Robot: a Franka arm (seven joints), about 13 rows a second.
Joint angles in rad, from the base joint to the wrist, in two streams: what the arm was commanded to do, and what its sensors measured. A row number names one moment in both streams.
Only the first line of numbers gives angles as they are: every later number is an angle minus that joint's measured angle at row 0.
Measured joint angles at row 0:
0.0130, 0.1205, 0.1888, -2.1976, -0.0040, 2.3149, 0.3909
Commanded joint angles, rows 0 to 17:
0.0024, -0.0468, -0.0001, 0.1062, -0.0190, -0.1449, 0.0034
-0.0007, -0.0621, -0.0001, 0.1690, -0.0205, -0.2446, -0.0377
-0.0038, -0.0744, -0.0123, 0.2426, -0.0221, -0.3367, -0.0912
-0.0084, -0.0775, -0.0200, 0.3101, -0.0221, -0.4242, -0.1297
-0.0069, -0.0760, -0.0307, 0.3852, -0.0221, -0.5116, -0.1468
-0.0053, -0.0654, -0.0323, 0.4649, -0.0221, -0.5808, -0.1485
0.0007, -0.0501, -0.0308, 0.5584, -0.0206, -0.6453, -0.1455
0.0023, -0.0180, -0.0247, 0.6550, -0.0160, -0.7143, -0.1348
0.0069, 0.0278, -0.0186, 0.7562, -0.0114, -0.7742, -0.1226
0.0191, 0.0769, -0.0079, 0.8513, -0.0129, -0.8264, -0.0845
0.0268, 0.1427, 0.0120, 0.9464, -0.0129, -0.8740, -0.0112
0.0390, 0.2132, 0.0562, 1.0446, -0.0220, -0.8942, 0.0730
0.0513, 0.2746, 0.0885, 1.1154, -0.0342, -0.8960, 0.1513
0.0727, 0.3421, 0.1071, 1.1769, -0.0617, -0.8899, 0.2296
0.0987, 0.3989, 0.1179, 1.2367, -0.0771, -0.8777, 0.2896
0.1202, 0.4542, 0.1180, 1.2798, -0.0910, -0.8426, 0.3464
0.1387, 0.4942, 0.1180, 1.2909, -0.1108, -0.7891, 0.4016
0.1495, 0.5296, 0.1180, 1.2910, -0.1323, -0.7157, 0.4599
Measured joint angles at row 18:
0.1239, 0.4162, 0.1088, 1.1662, -0.0870, -0.7671, 0.3492
